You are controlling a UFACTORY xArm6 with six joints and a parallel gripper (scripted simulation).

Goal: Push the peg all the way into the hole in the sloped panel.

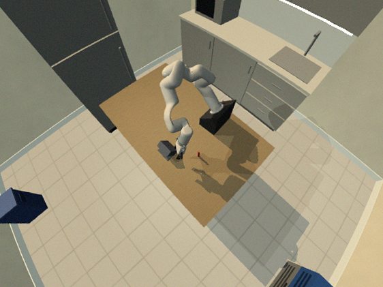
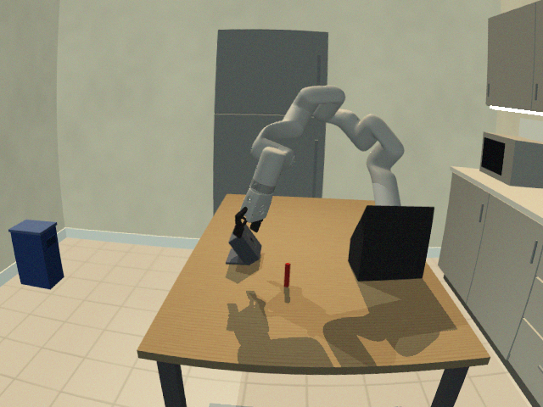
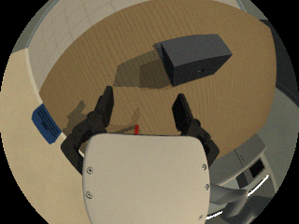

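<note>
Right now my hand is 130 mm past the red peg, 110 mm to the right of it and 110 mm above it.
</note>
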